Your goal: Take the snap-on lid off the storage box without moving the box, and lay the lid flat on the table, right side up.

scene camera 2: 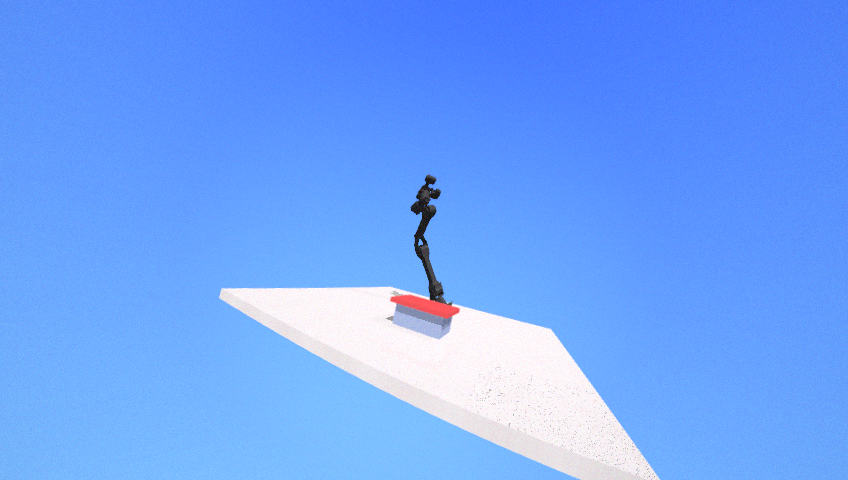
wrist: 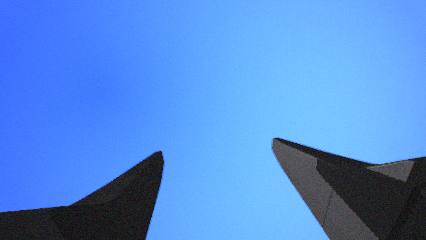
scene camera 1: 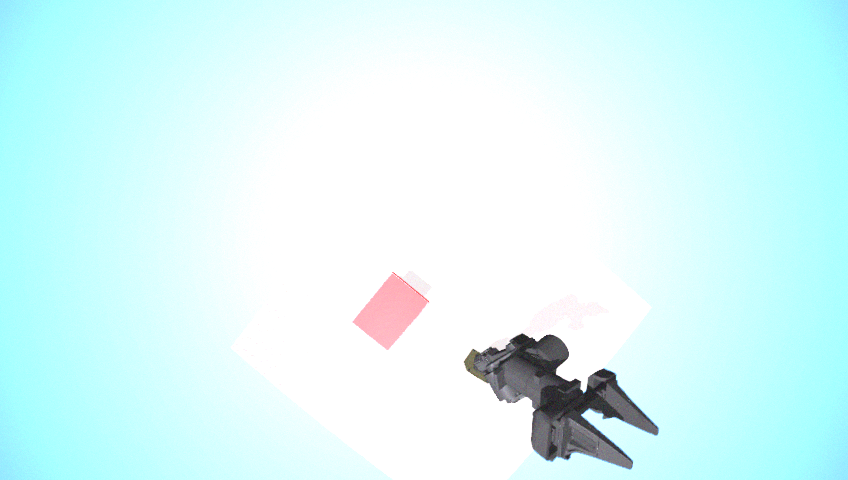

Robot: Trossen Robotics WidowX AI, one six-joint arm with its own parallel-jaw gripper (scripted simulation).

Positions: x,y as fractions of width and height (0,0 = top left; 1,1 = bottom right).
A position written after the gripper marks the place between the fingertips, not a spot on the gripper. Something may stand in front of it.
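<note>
The gripper (scene camera 1: 0.76,0.93) is open and it's holding nothing; you can see it in the wrist view too (wrist: 0.51,0.63). There's a lid (scene camera 1: 0.47,0.64), which scene camera 2 has as well (scene camera 2: 0.52,0.65), but in the wrist view the lid is out of frame. Then there's a storage box (scene camera 2: 0.50,0.67), and that box is out of frame in the wrist view too.
</note>
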